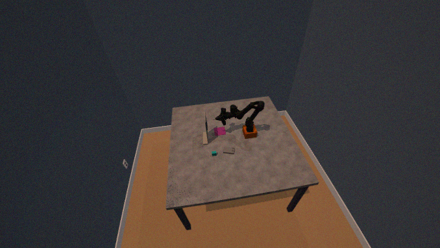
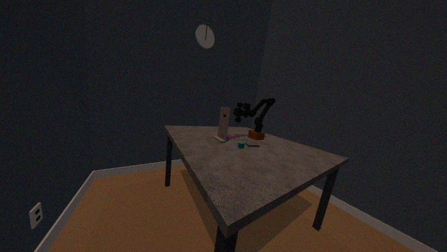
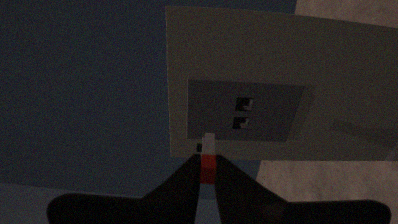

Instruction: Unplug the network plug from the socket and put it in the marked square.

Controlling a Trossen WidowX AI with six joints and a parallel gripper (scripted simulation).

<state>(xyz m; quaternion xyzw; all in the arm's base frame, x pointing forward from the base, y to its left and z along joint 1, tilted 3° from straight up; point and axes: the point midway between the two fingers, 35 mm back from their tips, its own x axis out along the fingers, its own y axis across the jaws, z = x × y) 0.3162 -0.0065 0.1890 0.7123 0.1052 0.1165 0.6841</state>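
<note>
My gripper tip is 40 mm past the magenta marked square, 90 mm to the left of it and 260 mm above it. From my gripper tip the other things lie so: network plug (right at my gripper tip); upright panel (100 mm ahead, 20 mm to the left, 130 mm below); teal cube (20 mm ahead, 230 mm to the left, 240 mm below).
</note>
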